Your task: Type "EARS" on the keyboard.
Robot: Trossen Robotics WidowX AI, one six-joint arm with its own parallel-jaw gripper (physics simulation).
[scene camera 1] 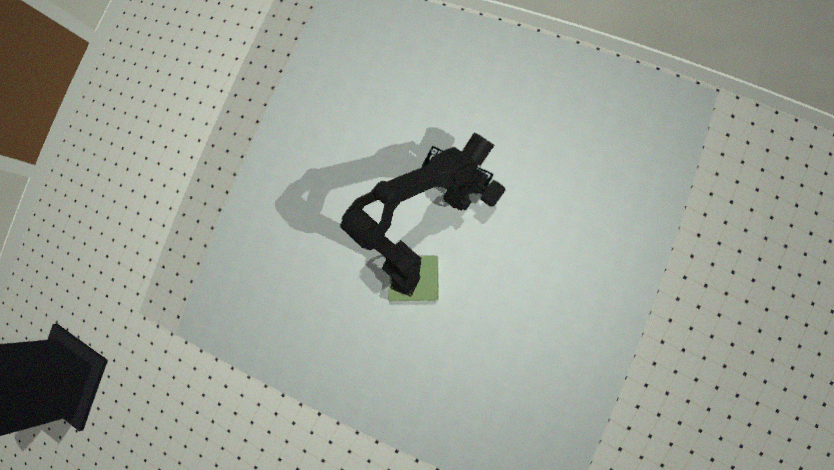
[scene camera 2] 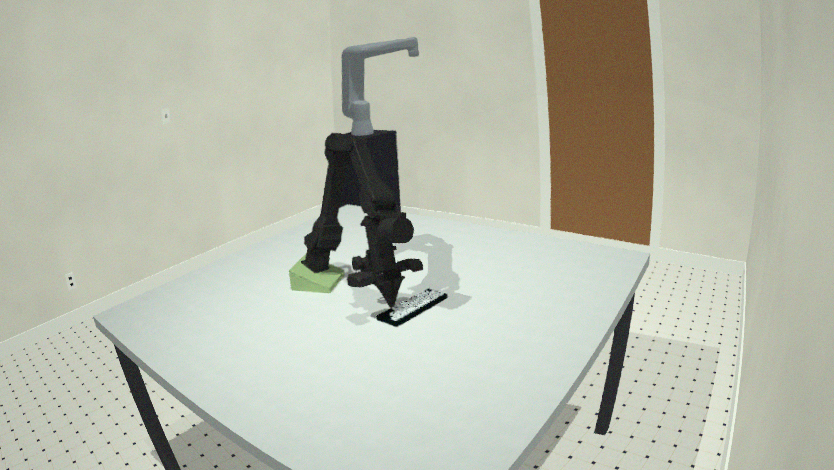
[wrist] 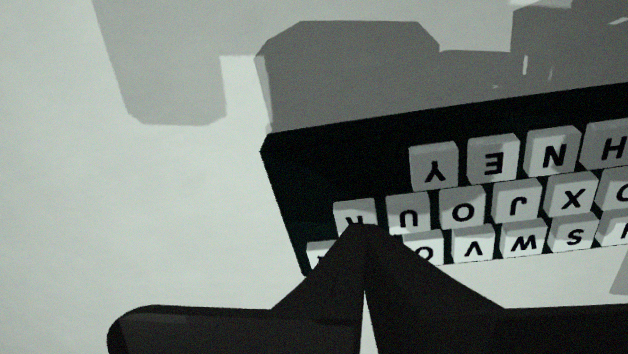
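Pixels of known places: gripper, fingertip midpoint: point(scene camera 2: 391, 307) point(wrist: 361, 237); arm's base, link origin: point(scene camera 1: 405, 282) point(scene camera 2: 315, 265).
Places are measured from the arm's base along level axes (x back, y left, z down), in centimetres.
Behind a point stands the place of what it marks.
The black keyboard point(scene camera 1: 432, 156) @(z 2.8, x -35.9, y 7.9 cm) point(scene camera 2: 419, 304) @(z 2.8, x -37.1, y -0.1 cm) point(wrist: 330, 165) @(z 3.3, x -32.3, y -7.6 cm) with white letter keys lies on the table, partly under the arm in scene camera 1. In the wrist view its letters appear upside down. The R key point(wrist: 353, 212) @(z 2.7, x -34.0, y -7.2 cm) is at the left end of the middle row, the E key point(wrist: 493, 157) @(z 2.7, x -32.8, y -2.5 cm) is in the upper row, and the S key point(wrist: 574, 235) @(z 2.7, x -36.9, y 0.5 cm) is in the lower row. The A key does not show in the wrist view. My gripper point(scene camera 2: 392, 306) @(z 1.4, x -34.0, y -7.0 cm) point(wrist: 361, 237) @(z 1.4, x -34.0, y -7.0 cm) is shut and empty. Its fingertips overlap the R key's near edge; contact cannot be told.
The arm's base stands on a green block point(scene camera 1: 429, 280) @(z 0.2, x -3.1, y -5.8 cm) point(scene camera 2: 313, 281) @(z 1.2, x -5.8, y -6.6 cm) on the pale table point(scene camera 1: 525, 350) @(z 4.5, x 4.2, y -37.1 cm) point(scene camera 2: 350, 373) @(z 4.5, x -42.6, y -32.4 cm). A black stand point(scene camera 1: 40, 379) point(scene camera 2: 385, 160) with a grey arm point(scene camera 2: 353, 81) on top is beyond the table.
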